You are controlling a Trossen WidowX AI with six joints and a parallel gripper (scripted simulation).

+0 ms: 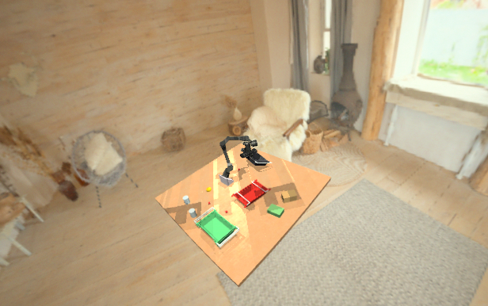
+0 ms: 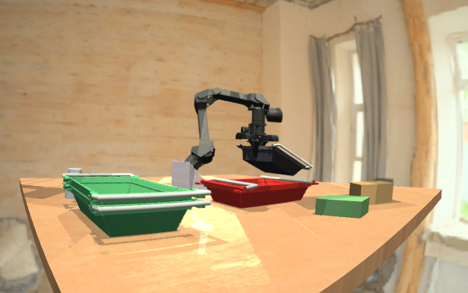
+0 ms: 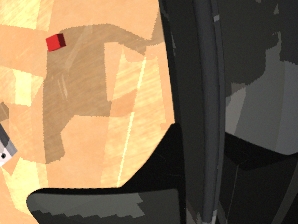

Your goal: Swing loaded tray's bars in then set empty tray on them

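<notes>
My gripper tip is now 3 cm short of the black tray and 8 cm to the right of it. Round my gripper tip: tan block 60 cm ahead, 17 cm to the right, 9 cm below; green block 59 cm ahead, 36 cm to the right, 10 cm below.
</notes>
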